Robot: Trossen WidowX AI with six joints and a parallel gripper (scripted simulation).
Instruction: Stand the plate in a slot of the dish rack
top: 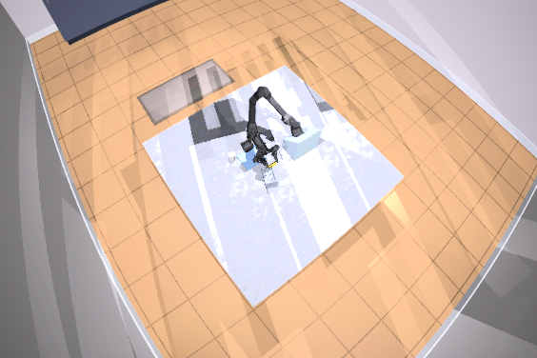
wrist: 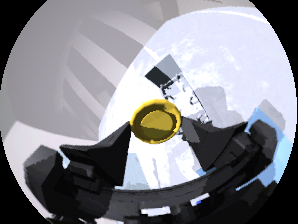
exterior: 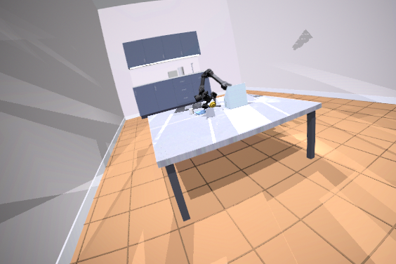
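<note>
My gripper tip is 5 cm short of the dish rack, 3 cm to the right of it and 5 cm above it. The rest, counted from my gripper tip: white cup (16 cm ahead, 23 cm to the right, 5 cm below); then blue mat (6 cm ahead, 16 cm to the right, 7 cm below); then yellow plate (1 cm to the right).
</note>
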